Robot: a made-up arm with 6 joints.
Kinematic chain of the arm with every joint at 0, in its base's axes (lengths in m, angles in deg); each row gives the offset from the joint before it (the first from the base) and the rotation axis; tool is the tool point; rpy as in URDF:
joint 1: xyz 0 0 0.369 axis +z
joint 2: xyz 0 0 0 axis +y
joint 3: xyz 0.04 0 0.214 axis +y
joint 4: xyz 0.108 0 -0.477 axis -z
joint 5: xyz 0 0 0 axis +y
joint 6: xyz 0.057 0 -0.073 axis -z
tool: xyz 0 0 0 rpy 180 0 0
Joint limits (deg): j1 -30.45..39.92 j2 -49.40..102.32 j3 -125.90..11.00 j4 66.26..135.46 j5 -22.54..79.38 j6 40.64..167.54
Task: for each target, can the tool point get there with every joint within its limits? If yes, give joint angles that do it. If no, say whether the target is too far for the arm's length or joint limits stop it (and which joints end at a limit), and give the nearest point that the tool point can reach.
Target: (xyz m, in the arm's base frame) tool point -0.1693 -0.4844 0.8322
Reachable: no: joint limits stop it (at a limit: joint 1, joint 2, joint 3, joint 4, joint 5) | nearest point -0.1318 -0.2065 1.0710 | short by 0.368 m
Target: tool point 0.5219 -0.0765 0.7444
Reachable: yes | joints -5.24 -16.49 -80.23 116.88 17.78 80.16
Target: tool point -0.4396 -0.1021 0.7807
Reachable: no: joint limits stop it (at a limit: joint 2, joint 3, joint 4, joint 5) | nearest point -0.2387 -0.0554 1.0710 | short by 0.356 m
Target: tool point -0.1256 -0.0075 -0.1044
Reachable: yes | joints 19.99 81.79 -33.10 116.15 63.58 79.29
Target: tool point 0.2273 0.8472 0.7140
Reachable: no: too far | nearest point 0.4798 0.4812 0.6942 | short by 0.445 m
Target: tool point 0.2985 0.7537 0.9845
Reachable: no: too far | nearest point 0.3994 0.4124 0.8621 | short by 0.376 m
